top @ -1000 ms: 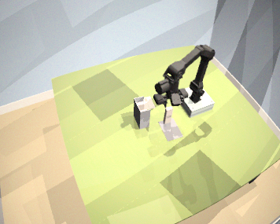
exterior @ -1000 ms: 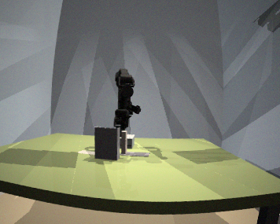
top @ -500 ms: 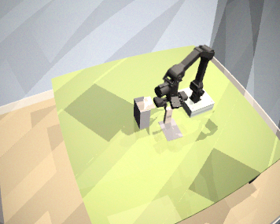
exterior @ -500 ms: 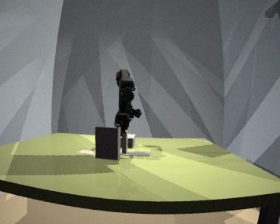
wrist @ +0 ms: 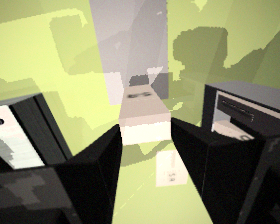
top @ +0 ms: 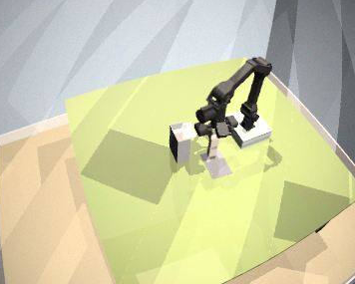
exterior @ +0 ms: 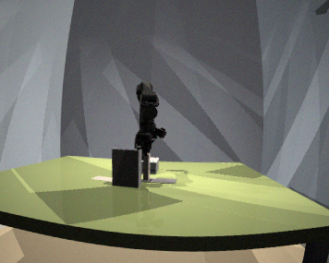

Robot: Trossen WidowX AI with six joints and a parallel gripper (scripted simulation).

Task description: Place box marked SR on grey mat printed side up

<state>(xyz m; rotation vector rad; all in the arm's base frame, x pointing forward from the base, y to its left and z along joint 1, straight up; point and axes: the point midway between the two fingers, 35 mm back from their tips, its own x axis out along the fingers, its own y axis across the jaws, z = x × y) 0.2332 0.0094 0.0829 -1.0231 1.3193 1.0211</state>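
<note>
My gripper tip is 110 mm above the grey mat, 60 mm to the right of it and 20 mm short of it. Also, from my gripper tip: white card: 190 mm to the right, 110 mm below, 10 mm ahead.
</note>
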